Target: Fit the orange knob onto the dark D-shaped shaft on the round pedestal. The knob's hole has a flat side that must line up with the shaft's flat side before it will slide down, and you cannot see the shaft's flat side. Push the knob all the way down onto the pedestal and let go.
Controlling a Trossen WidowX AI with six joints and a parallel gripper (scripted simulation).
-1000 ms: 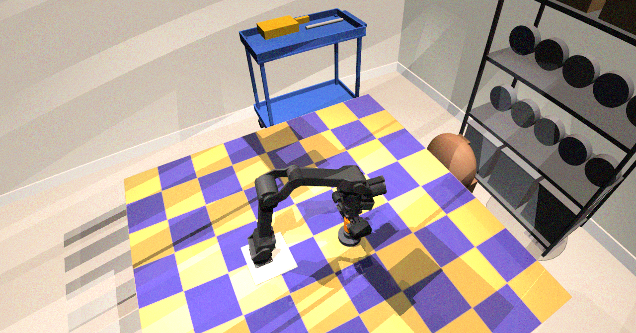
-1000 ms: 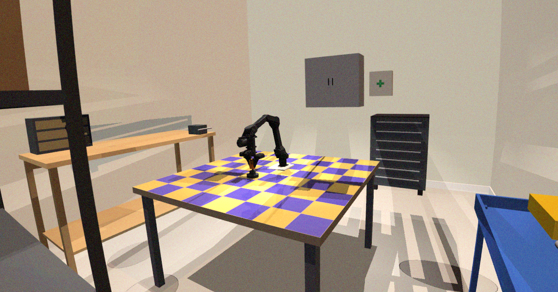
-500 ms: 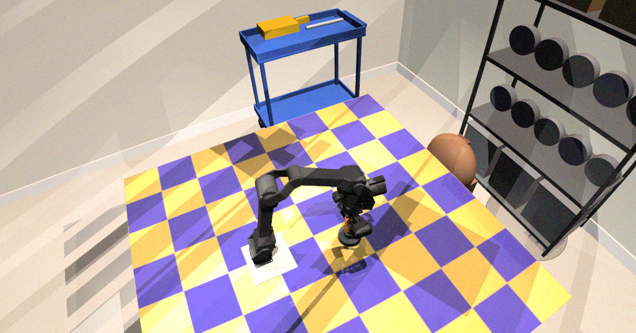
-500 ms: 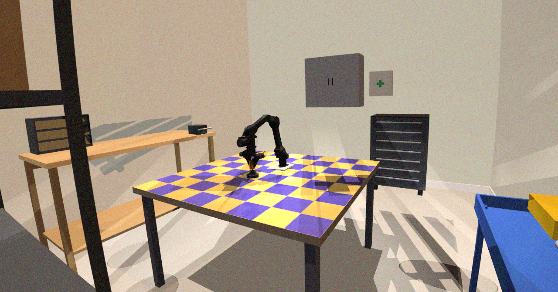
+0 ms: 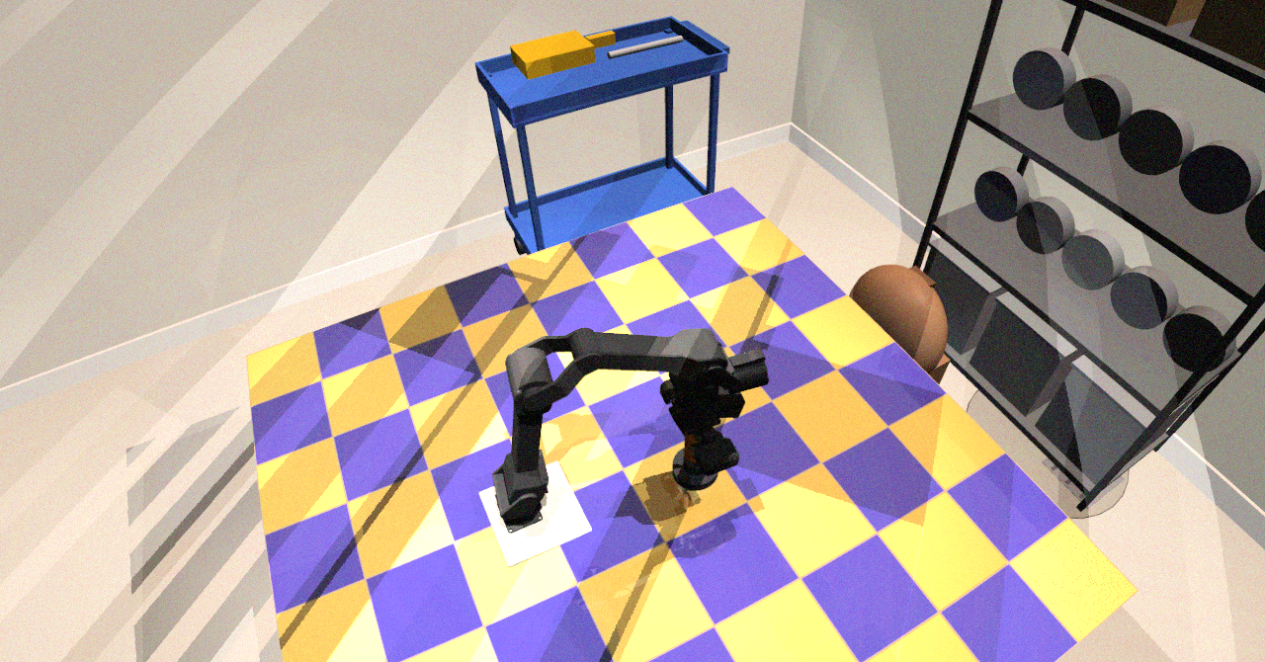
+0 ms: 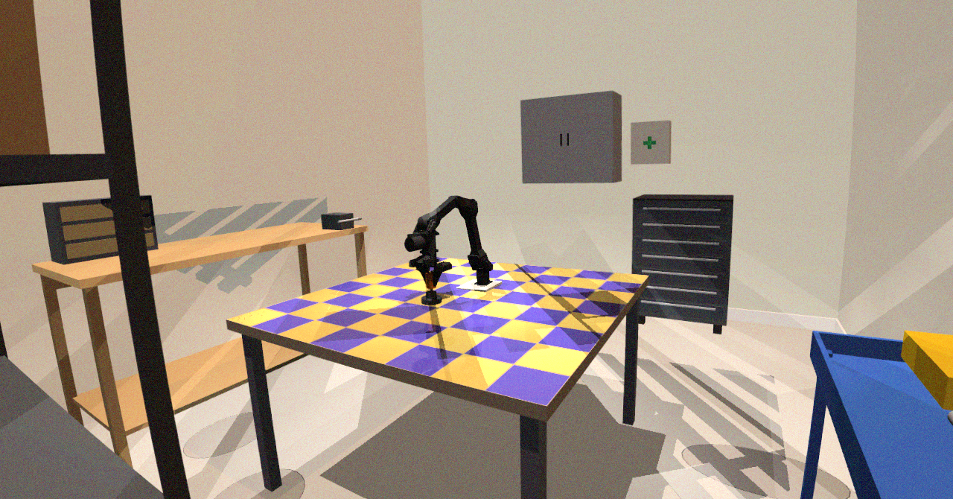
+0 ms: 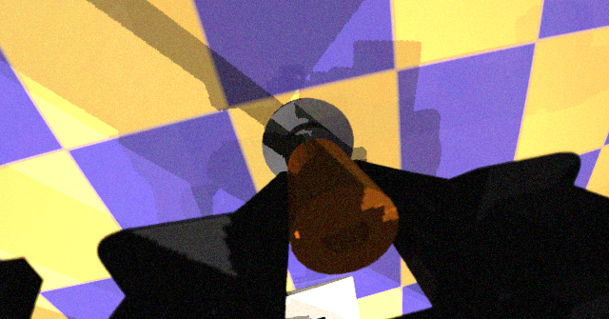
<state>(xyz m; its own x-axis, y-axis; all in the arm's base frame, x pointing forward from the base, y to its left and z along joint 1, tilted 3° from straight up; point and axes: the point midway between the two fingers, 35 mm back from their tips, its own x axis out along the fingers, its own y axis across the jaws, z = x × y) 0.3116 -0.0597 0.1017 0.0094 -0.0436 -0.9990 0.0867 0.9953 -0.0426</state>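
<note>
My gripper tip is now 2 cm below the orange knob. The rest, counted from my gripper tip: round pedestal 4 cm below.
</note>
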